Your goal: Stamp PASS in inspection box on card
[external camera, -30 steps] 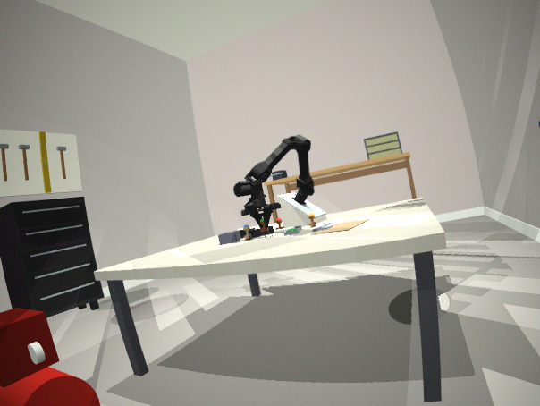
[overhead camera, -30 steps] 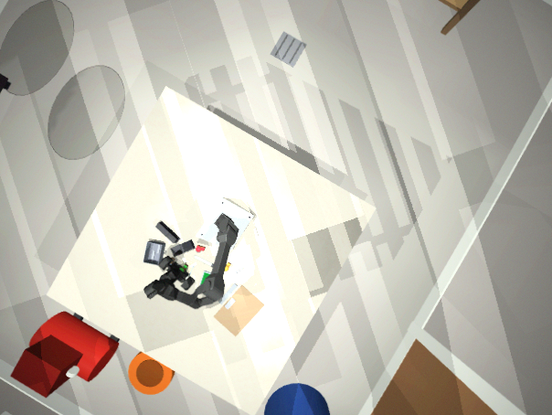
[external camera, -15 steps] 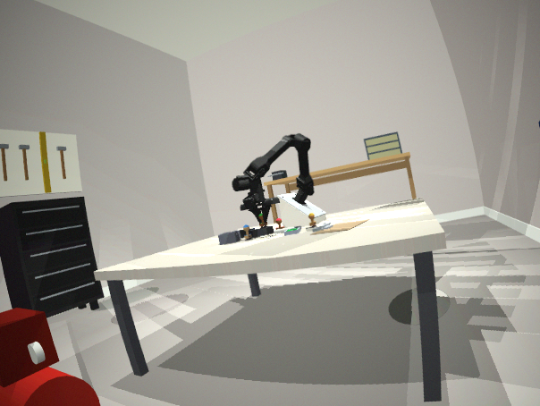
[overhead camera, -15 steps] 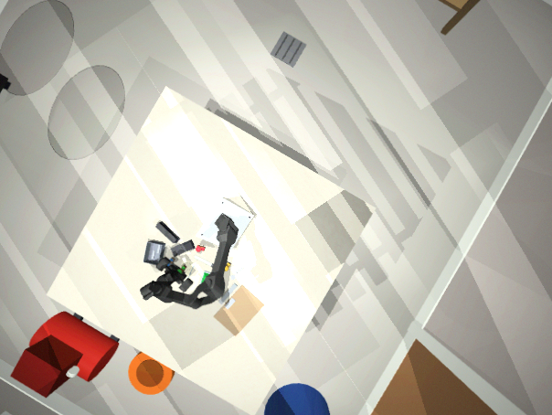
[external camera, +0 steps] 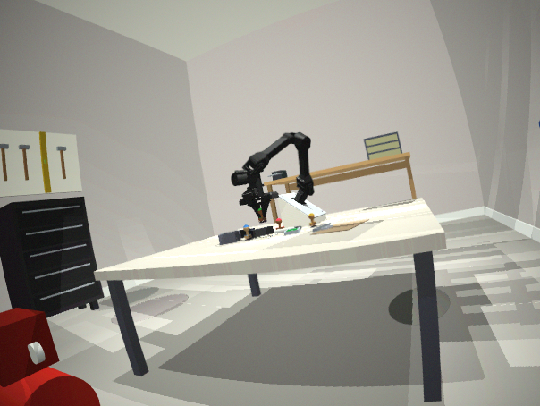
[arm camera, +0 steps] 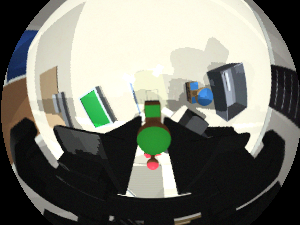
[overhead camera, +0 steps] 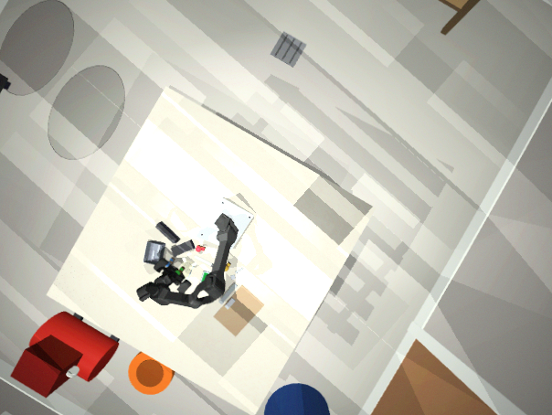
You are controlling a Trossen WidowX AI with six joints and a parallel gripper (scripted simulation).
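Now: gripper tip 13 cm to the right of the green ink pad, 8 cm above it and 1 cm past it. The rest, counted from my gripper tip: blue-knobbed stamp: 8 cm to the right, 7 cm below, 2 cm ahead; then red-knobbed stamp: 13 cm behind, 7 cm below; then green-knobbed stamp: right at my gripper tip.
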